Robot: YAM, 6 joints.
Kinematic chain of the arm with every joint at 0, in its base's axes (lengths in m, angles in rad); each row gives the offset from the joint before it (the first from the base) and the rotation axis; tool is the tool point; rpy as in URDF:
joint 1: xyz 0 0 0.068 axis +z
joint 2: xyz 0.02 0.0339 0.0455 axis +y
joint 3: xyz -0.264 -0.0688 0 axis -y
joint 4: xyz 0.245 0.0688 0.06 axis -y
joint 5: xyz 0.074 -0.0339 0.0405 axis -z
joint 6: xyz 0.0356 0 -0.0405 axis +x
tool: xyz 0 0 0 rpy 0 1.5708 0
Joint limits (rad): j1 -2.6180..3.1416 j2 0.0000..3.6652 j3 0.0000..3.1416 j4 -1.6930..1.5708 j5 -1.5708..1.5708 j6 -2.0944..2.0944
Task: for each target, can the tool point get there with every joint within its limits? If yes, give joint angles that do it. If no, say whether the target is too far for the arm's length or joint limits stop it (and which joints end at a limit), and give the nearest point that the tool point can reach.
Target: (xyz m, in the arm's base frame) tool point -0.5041 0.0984 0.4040
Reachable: yes | joints -0.2476 0.3755 2.7438 0.0216 0.9098 1.2333
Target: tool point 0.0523 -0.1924 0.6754
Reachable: yes | joints -1.4532 1.5741 2.3466 0.3270 -0.9680 0.2574
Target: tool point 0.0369 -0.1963 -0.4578
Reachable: no: joint limits stop it (at a limit: joint 2) | nearest point 0.0385 -0.2050 -0.3781 | short by 0.080 m
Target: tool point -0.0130 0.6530 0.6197
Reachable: no: too far | nearest point -0.0101 0.5087 0.5043 | short by 0.185 m
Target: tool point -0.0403 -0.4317 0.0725
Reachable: yes | joints -1.7403 2.2959 1.3433 -0.0571 -1.1940 -1.7392
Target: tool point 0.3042 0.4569 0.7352
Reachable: no: too far | nearest point 0.2358 0.3542 0.5902 | short by 0.190 m
